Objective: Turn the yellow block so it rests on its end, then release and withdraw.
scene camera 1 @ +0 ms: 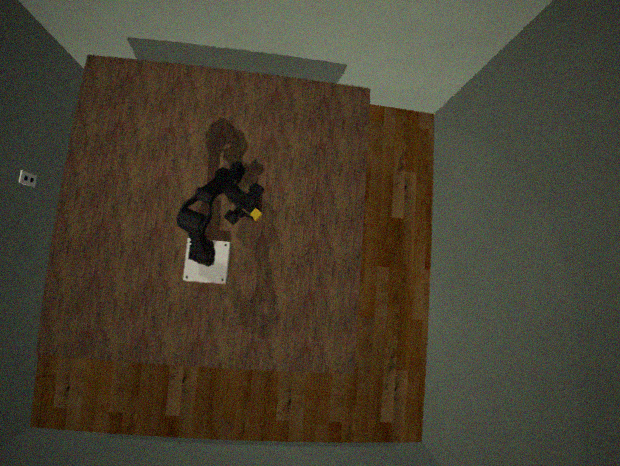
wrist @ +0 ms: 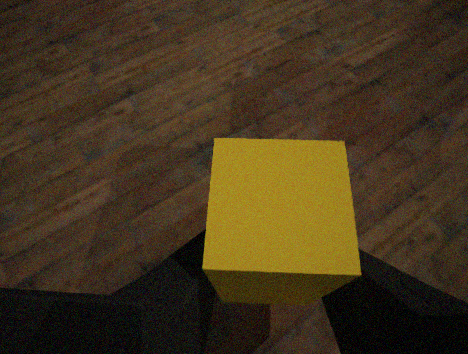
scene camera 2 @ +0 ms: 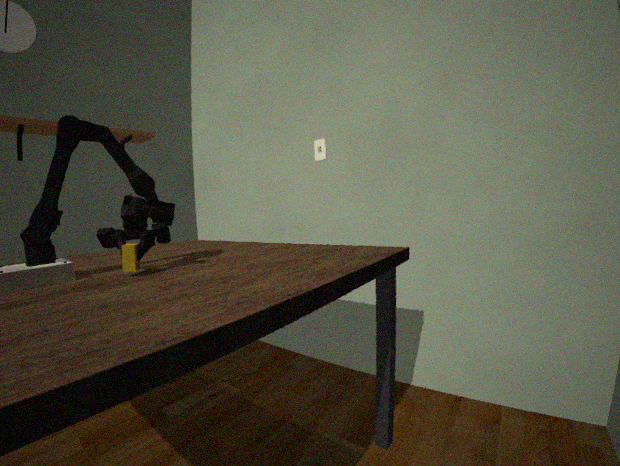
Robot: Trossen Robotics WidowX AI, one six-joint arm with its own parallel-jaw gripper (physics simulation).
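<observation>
The yellow block (scene camera 1: 256,214) (scene camera 2: 129,258) (wrist: 282,207) is upright, its long side vertical in the scene camera 2 view. Its lower end is at or very close to the table top (scene camera 1: 300,200) (scene camera 2: 225,285); whether it touches cannot be told for certain. In the wrist view its square end face and a strip of one darker side show. My gripper (scene camera 1: 252,211) (scene camera 2: 131,254) (wrist: 267,241) is shut on the block, with a dark finger on either side of it. The faces under the fingers are hidden.
The arm's white base plate (scene camera 1: 220,268) (scene camera 2: 50,273) lies on the table near the block. The table's front edge (scene camera 2: 210,335) runs across the scene camera 2 view. A wooden shelf (scene camera 2: 37,126) is on the wall behind the arm.
</observation>
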